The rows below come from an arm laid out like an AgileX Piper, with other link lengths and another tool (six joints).
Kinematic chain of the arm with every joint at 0, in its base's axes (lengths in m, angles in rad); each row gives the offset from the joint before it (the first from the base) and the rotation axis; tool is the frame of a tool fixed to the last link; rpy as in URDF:
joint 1: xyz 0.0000 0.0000 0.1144 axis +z
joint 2: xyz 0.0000 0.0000 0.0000 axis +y
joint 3: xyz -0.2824 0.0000 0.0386 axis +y
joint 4: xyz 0.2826 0.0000 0.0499 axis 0.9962 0 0.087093
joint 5: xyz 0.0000 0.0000 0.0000 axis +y
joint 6: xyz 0.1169 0.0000 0.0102 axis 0.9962 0 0.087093
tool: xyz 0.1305 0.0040 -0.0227 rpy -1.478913 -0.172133 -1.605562
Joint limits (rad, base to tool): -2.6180..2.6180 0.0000..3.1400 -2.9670..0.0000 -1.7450..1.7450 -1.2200..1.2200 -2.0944..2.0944
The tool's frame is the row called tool.
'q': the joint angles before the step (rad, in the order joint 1, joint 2, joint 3, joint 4, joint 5, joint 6). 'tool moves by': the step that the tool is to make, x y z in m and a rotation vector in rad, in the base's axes. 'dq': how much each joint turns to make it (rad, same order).
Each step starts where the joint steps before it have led.
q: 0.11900 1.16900 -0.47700 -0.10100 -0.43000 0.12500
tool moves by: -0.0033 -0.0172 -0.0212 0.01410 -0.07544 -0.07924
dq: 0.01131 0.07206 0.11611 0.17446 -0.26419 -0.13131
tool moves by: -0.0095 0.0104 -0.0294 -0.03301 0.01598 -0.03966
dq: 0.14475 0.08224 0.05681 0.24356 -0.14203 -0.16864
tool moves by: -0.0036 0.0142 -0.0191 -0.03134 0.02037 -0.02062
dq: 0.12904 0.08385 0.00211 0.17104 -0.09196 -0.09401
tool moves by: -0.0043 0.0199 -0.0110 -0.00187 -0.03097 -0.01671
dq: 0.14606 0.11171 -0.00120 0.13921 -0.16462 -0.00631
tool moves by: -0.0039 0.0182 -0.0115 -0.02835 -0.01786 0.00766
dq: 0.10254 0.10125 -0.01279 0.07439 -0.11025 0.00045
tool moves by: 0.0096 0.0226 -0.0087 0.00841 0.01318 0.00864
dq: 0.04906 0.07873 -0.07408 0.04314 0.00026 -0.00026
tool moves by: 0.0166 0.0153 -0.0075 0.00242 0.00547 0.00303
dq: 0.00036 0.07827 -0.08200 -0.00070 0.00871 0.00010
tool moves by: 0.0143 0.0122 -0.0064 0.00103 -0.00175 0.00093
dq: -0.00032 0.06780 -0.06998 -0.00127 0.00021 -0.00005
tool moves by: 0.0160 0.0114 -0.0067 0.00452 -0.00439 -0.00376
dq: -0.00372 0.07017 -0.07682 0.00019 0.00067 0.00018
